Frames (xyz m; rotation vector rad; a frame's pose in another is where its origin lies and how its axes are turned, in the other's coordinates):
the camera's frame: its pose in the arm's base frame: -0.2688 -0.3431 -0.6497 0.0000 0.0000 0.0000
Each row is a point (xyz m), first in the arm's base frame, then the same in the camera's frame.
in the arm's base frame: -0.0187 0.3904 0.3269
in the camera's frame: 0.2501 0.7335 0.9766
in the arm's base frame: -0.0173 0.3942 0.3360
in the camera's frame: 0.2515 0.7373 0.9857
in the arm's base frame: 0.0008 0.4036 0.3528
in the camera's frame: 0.2696 0.7467 1.0025
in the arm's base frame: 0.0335 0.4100 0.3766
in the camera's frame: 0.3023 0.7531 1.0263
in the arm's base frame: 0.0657 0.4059 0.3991
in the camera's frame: 0.3345 0.7490 1.0488
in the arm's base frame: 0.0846 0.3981 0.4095
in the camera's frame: 0.3534 0.7412 1.0592
